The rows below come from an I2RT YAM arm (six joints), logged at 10 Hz.
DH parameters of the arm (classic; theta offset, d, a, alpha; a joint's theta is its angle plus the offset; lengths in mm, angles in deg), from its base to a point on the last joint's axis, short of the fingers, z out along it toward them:
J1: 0 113.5 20 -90
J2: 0 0 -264 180
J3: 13.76 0 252.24 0
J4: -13.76 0 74 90
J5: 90 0 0 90
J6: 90 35.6 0 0
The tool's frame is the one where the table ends.
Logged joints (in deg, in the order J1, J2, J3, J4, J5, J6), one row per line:
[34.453, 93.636, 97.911, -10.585, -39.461, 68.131]
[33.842, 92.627, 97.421, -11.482, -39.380, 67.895]
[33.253, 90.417, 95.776, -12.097, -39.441, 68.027]
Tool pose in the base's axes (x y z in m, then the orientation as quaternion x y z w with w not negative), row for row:
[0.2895, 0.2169, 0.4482, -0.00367, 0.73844, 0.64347, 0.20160]
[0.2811, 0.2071, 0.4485, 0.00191, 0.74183, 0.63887, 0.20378]
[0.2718, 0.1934, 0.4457, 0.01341, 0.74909, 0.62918, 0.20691]
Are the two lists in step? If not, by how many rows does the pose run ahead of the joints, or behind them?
The pose runs 2 rows ahead of the joints: the pose in row i belongs to the joints in row i + 2.
